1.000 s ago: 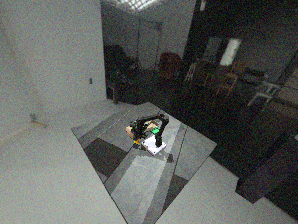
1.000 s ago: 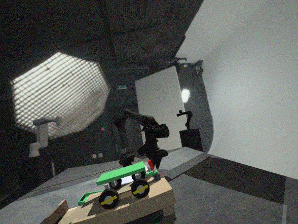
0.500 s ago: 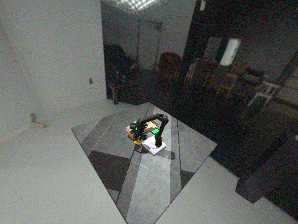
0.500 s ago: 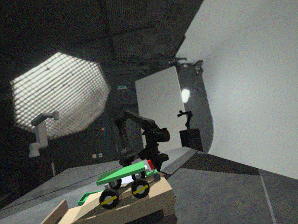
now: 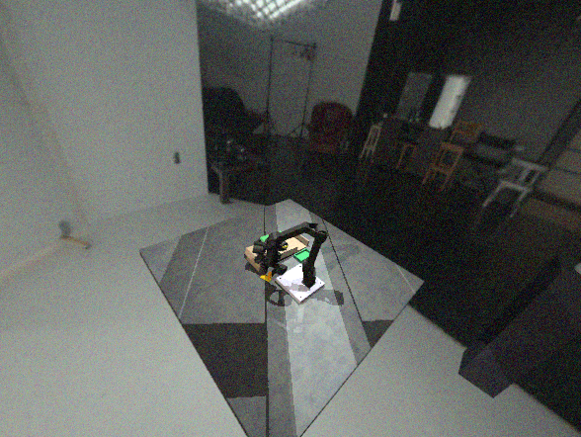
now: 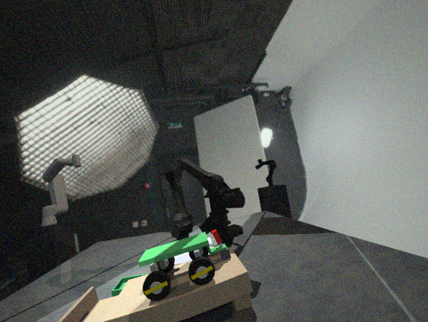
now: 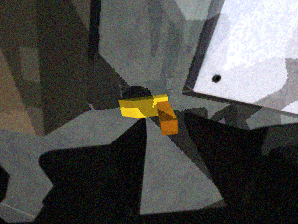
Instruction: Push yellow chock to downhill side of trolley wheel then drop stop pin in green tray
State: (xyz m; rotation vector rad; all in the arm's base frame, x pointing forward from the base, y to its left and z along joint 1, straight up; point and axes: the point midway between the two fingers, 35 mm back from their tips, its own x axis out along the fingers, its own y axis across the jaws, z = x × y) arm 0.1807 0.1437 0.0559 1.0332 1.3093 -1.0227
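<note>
Right now the yellow chock is 20 mm ahead of my gripper tip and 30 mm below it. Round my gripper tip: red-headed stop pin (130 mm ahead, 50 mm to the right, 80 mm above); then tan ramp (140 mm ahead, 170 mm to the right); then trolley (140 mm ahead, 160 mm to the right, 70 mm above).
</note>
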